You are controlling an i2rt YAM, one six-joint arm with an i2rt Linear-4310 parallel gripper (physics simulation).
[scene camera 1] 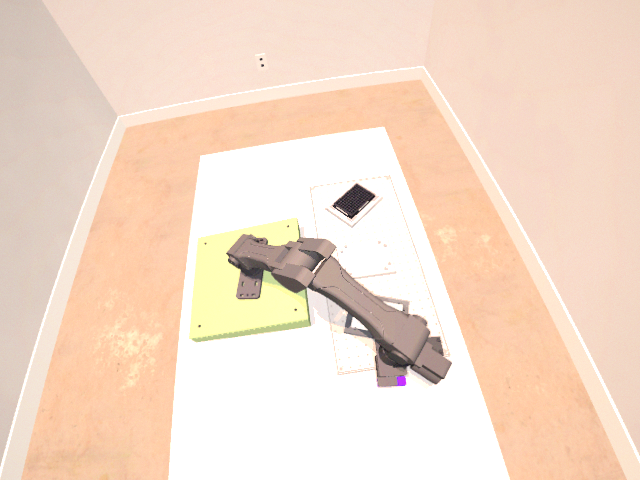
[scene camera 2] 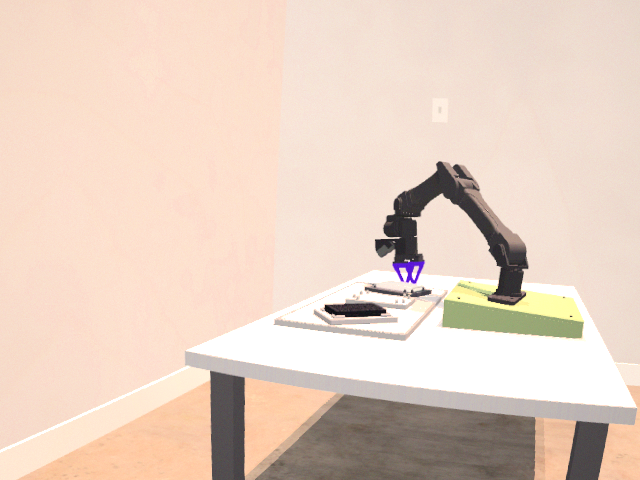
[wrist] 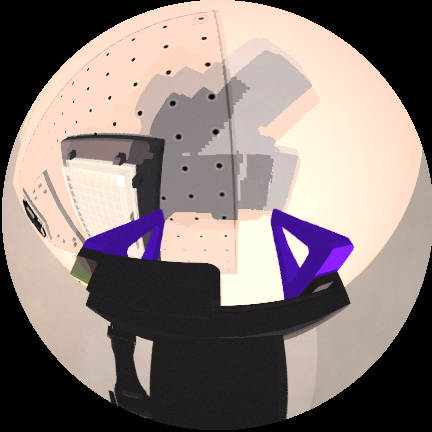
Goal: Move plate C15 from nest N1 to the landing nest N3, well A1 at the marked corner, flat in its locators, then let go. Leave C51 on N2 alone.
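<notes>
My gripper (scene camera 2: pixel 411 282) (wrist: pixel 217 214) is open and empty, above the table side of the dark nest. A clear-white plate (scene camera 1: pixel 356 322) (scene camera 2: pixel 395 285) (wrist: pixel 102 192) sits in the dark nest (scene camera 1: pixel 354 331) (scene camera 2: pixel 421 292) (wrist: pixel 151 175); in the wrist view both lie left of the space between the fingers, the left finger partly covering them. A white nest with small pegs (scene camera 1: pixel 367 262) (scene camera 2: pixel 379 300) holds no plate. A black plate (scene camera 1: pixel 355 200) (scene camera 2: pixel 355 309) (wrist: pixel 34 217) sits on a white nest (scene camera 1: pixel 352 222) (scene camera 2: pixel 356 319) at the far end. Labels and the marked corner cannot be read.
The nests stand on a pale perforated board (scene camera 1: pixel 356 361) (scene camera 2: pixel 294 320) (wrist: pixel 150 65) on the white table (scene camera 1: pixel 248 413) (scene camera 2: pixel 310 361). The arm rises from a yellow-green base block (scene camera 1: pixel 227 315) (scene camera 2: pixel 496 320) beside the board and hides part of the dark nest in the first scene view.
</notes>
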